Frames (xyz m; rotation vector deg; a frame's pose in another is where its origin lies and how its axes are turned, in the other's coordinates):
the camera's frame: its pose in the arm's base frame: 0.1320 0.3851 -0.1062 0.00 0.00 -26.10
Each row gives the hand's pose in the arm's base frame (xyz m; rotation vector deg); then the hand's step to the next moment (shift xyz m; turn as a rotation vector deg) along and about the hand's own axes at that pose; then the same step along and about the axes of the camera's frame.
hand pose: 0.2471 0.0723 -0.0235 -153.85 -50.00 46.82
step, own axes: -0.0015 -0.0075 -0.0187 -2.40 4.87 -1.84
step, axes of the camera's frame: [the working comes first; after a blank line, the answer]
step, axes of the arm's base frame: 0.0059 0.0048 0.0187 1.76 -5.38 0.89

0.0032 0.0069 0.0187 3.95 -4.06 0.89
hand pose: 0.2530 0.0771 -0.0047 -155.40 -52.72 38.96
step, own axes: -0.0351 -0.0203 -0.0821 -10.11 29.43 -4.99
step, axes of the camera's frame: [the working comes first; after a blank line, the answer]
step, axes of the arm's base frame: 0.0044 -0.0088 0.0910 10.77 -29.58 -1.53

0.0078 -0.0059 0.0910 22.69 -21.82 -1.53
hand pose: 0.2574 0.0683 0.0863 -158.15 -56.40 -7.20
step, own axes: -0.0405 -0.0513 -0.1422 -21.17 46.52 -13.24
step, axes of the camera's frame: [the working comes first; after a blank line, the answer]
step, axes of the arm's base frame: -0.0653 -0.0179 0.1411 12.96 -51.14 2.01

-0.0508 -0.0448 0.1411 34.14 -40.22 2.01
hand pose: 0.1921 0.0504 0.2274 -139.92 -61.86 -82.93
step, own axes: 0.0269 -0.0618 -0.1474 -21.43 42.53 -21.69
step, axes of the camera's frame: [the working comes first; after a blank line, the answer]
step, axes of the arm's base frame: -0.1376 -0.0023 0.0857 4.26 -51.88 5.38

-0.1225 -0.0626 0.0857 26.65 -44.71 5.38
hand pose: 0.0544 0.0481 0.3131 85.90 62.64 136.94
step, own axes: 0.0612 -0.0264 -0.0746 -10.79 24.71 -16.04
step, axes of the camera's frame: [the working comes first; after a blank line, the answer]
step, axes of the arm's base frame: -0.0992 0.0086 0.0100 -1.18 -31.16 3.49

-0.0928 -0.0359 0.0100 12.64 -28.50 3.49
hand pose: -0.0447 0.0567 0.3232 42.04 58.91 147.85
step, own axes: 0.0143 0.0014 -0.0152 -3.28 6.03 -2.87
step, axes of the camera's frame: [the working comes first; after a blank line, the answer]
step, axes of the arm's base frame: -0.0203 -0.0036 -0.0034 0.82 -7.28 1.27

-0.0167 -0.0122 -0.0034 3.94 -6.18 1.27
